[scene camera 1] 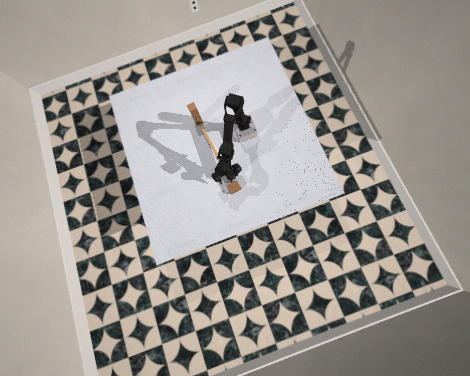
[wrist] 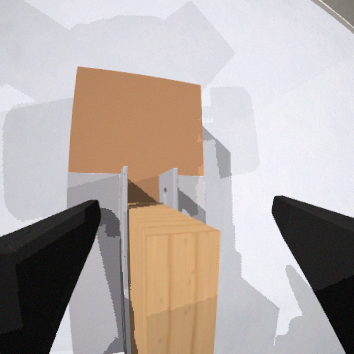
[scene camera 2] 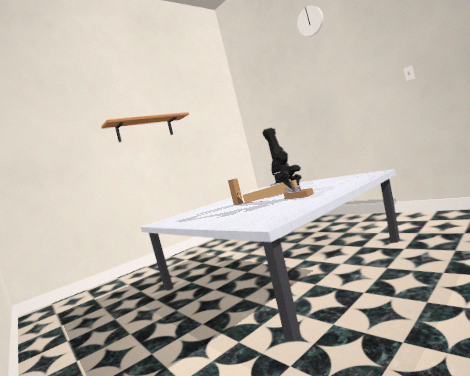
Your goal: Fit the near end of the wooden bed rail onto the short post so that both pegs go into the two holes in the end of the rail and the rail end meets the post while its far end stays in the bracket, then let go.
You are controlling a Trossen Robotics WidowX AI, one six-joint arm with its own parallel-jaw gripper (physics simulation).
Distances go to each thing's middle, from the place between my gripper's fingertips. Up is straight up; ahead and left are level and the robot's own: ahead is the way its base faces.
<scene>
Now: hand 22 cm to the left of the wooden bed rail (wrist: 173, 259) and 1 cm short of it.
</scene>
